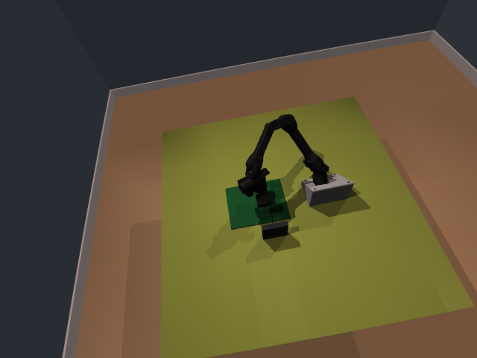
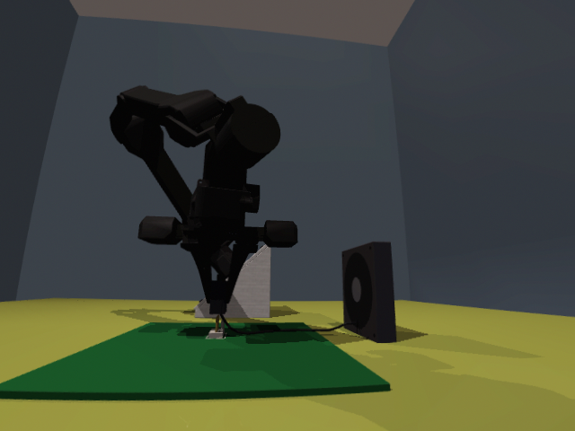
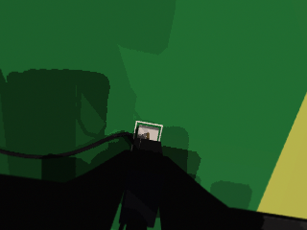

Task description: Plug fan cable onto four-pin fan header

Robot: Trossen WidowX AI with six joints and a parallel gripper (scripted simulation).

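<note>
Right now the black plug is 1 cm behind my gripper tip and 1 cm above it. Also, from my gripper tip: black fan (19 cm to the left, 5 cm behind, 2 cm above); green board (6 cm below, 3 cm ahead, 1 cm to the left); white four-pin header (4 cm below, 1 cm behind).
</note>
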